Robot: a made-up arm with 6 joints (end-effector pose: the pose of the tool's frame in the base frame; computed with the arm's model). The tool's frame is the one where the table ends. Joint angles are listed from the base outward.
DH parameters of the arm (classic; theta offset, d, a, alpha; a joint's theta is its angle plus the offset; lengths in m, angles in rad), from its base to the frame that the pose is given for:
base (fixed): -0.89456 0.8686 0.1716 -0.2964
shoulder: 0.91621 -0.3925 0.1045 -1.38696
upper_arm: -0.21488 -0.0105 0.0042 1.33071
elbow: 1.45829 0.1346 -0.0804 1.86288
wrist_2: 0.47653 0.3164 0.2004 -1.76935
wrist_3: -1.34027 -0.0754 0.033 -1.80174
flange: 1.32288 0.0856 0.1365 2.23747
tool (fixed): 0.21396 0.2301 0 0
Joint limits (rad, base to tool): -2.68..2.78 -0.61..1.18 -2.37..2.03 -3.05..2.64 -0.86..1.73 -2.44..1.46
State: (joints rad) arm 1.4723 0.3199 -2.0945 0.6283 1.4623 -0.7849
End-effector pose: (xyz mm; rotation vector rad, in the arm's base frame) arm 500.8 -163.4 859.2 0.5461 -0.0984 0.8829
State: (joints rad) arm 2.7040 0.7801 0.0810 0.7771 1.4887 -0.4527
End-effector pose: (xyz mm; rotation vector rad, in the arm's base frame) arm -650.5 -33.1 760.6 0.0104 -1.3433 -1.6515
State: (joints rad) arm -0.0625 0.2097 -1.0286 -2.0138 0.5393 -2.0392
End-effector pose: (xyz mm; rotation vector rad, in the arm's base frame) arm 256.1 -435.6 335.5 -0.2607 1.0177 0.3827
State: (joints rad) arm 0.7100 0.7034 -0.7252 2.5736 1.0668 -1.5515
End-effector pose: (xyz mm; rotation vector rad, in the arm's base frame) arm 375.6 -565.6 478.5 1.5685 -1.8497 -0.1896
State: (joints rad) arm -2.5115 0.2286 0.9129 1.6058 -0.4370 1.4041
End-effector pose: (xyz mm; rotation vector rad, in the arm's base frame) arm 62.8 -618.7 801.7 2.4334 0.5629 0.8848
